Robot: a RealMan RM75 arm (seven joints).
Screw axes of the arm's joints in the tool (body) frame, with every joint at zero. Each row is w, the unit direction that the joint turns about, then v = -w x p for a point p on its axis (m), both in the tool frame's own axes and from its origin. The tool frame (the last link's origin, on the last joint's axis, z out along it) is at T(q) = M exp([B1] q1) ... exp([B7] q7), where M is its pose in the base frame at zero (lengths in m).
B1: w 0 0 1 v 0 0 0
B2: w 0 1 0 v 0.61 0 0
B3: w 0 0 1 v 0 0 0
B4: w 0 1 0 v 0.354 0 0
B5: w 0 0 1 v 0 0 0
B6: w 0 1 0 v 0.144 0 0
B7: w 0 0 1 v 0 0 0
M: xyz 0 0 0.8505 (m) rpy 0 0 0 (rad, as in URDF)
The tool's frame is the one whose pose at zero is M.
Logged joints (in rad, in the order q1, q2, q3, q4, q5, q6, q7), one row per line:
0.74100, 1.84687, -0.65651, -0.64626, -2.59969, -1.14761, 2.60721
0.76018, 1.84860, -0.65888, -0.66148, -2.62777, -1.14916, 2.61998
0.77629, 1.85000, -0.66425, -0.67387, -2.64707, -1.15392, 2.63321
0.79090, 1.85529, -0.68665, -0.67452, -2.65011, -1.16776, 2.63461
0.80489, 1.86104, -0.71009, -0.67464, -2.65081, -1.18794, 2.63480
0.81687, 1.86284, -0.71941, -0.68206, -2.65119, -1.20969, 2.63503
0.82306, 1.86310, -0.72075, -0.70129, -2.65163, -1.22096, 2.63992
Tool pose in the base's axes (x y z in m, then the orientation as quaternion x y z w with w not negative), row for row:
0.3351, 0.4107, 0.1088, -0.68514, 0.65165, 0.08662, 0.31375
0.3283, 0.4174, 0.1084, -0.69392, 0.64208, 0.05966, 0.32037
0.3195, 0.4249, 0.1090, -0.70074, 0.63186, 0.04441, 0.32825
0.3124, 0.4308, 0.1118, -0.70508, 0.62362, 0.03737, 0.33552
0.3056, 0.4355, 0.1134, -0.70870, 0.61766, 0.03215, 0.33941
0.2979, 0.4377, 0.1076, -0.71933, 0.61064, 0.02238, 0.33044
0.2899, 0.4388, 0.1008, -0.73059, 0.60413, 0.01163, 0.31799
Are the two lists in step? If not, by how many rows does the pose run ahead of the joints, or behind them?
The pose runs 2 rows behind the joints: the pose in row i belongs to the joints in row i - 2.
